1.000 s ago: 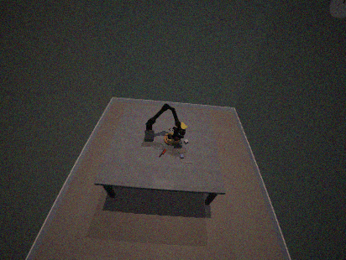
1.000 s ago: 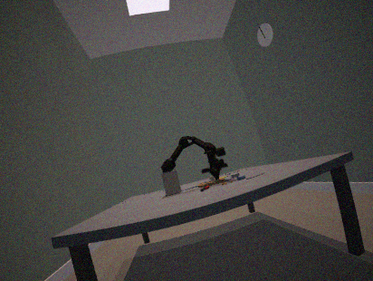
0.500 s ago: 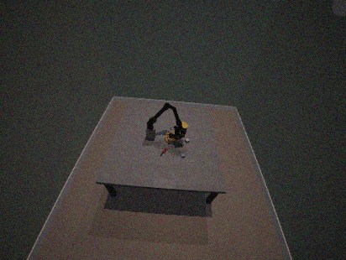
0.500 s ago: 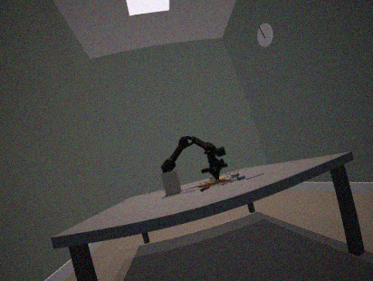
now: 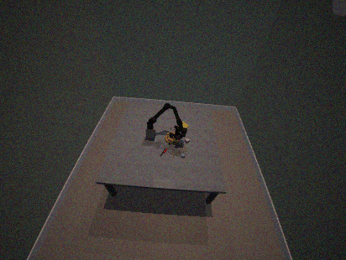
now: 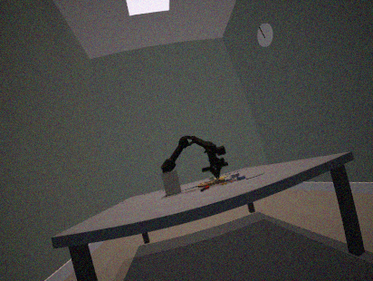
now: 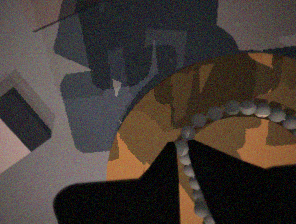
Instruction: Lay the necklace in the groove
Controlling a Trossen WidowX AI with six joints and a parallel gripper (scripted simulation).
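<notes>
The grey flat piece is 12 cm to the right of my gripper tip, 9 cm ahead of it and 2 cm below it. Also, from my gripper tip: red tool 19 cm to the right, 12 cm behind, 2 cm below; then bluish piece 21 cm to the right, 10 cm ahead, 1 cm below; then yellow object 30 cm to the left, 6 cm ahead, 2 cm below.
</notes>
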